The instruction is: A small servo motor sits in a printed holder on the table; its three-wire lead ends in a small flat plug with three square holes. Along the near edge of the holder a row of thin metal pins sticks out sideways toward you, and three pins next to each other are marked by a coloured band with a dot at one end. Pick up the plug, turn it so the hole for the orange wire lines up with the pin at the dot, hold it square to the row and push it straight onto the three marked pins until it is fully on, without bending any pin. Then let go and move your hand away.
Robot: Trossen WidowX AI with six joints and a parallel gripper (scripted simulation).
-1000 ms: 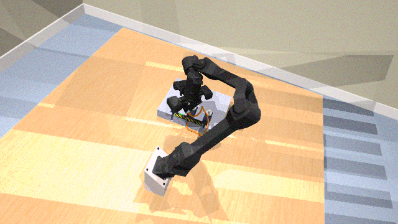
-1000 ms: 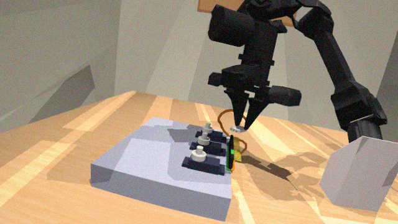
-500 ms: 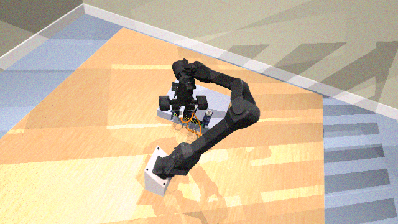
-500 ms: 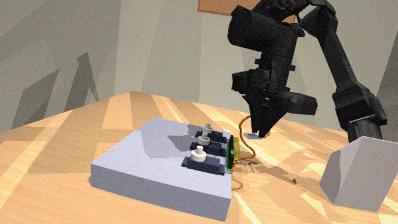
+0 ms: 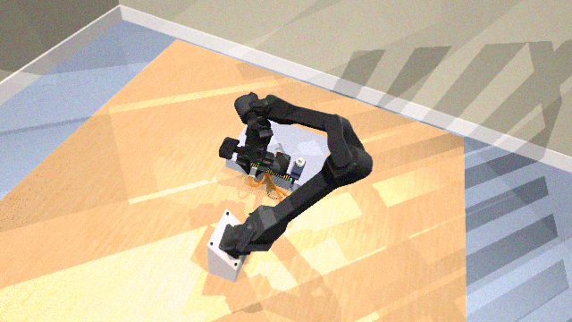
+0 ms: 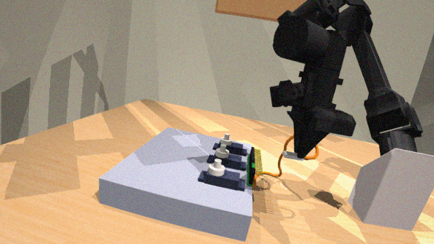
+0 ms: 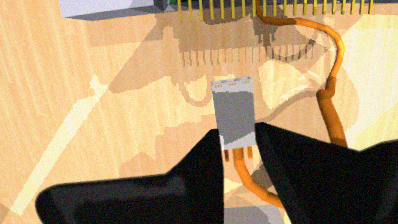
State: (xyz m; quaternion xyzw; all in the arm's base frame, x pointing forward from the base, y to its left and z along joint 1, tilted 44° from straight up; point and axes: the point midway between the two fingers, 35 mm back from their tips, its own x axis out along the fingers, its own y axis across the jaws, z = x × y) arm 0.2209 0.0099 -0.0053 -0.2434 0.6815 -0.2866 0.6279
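Now: the green band 80 mm ahead of my gripper tip, 40 mm below it and 10 mm to the right of it. From my gripper tip the other things lie so: grey holder: 230 mm ahead, 90 mm below, 60 mm to the right; then dark dot: 70 mm ahead, 40 mm below, 10 mm to the right.
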